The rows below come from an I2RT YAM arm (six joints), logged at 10 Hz.
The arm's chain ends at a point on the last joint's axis. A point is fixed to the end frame.
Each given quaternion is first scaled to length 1.
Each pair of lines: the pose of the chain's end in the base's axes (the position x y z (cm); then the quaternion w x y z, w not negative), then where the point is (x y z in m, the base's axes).
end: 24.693, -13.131, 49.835, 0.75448, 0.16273, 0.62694, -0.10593
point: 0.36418 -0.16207 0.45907
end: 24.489, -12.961, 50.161, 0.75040, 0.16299, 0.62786, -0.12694
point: 0.36054 -0.16513 0.46159
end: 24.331, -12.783, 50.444, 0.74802, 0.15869, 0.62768, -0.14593
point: 0.35766 -0.16727 0.46438
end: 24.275, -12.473, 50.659, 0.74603, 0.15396, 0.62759, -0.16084
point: 0.35607 -0.16711 0.46660
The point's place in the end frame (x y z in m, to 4 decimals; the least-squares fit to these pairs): 0.0596 0.0098 0.1122
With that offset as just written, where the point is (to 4 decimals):
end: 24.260, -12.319, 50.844, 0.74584, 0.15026, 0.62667, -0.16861
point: 0.3555 -0.1670 0.4688
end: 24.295, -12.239, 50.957, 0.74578, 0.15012, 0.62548, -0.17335
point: 0.3555 -0.1673 0.4703
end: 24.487, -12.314, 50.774, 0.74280, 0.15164, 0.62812, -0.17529
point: 0.3569 -0.1685 0.4675
